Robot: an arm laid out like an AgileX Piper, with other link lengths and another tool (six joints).
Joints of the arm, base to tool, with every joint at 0 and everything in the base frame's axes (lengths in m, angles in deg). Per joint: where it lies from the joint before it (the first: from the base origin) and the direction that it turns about. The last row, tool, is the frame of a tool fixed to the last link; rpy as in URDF.
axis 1: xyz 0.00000 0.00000 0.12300 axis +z
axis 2: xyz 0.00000 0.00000 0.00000 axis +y
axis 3: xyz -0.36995 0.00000 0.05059 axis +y
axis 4: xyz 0.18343 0.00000 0.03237 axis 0.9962 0 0.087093
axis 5: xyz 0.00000 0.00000 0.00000 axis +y
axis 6: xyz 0.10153 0.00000 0.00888 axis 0.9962 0 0.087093
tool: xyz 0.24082 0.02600 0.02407 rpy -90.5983 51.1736 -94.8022
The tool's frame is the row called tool.
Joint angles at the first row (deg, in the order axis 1, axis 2, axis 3, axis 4, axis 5, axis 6):
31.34, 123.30, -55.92, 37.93, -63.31, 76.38
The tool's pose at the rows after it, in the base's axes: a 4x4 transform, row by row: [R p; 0 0 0 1], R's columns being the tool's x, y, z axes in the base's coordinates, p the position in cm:
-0.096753 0.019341 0.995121 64.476; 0.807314 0.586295 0.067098 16.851; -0.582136 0.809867 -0.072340 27.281; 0 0 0 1
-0.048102 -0.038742 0.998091 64.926; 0.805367 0.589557 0.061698 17.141; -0.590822 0.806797 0.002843 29.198; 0 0 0 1
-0.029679 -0.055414 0.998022 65.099; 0.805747 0.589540 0.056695 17.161; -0.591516 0.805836 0.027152 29.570; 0 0 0 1
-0.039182 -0.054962 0.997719 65.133; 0.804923 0.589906 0.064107 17.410; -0.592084 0.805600 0.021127 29.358; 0 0 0 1
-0.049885 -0.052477 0.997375 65.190; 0.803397 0.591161 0.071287 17.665; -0.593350 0.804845 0.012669 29.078; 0 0 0 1
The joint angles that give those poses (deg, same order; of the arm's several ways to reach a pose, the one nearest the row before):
31.34, 123.87, -57.93, 36.73, -65.89, 76.20
31.34, 125.54, -59.87, 35.75, -69.90, 76.32
31.34, 126.45, -60.56, 35.58, -71.51, 76.55
31.34, 126.45, -60.50, 35.24, -71.11, 76.66
31.34, 126.45, -60.50, 34.95, -70.53, 76.66

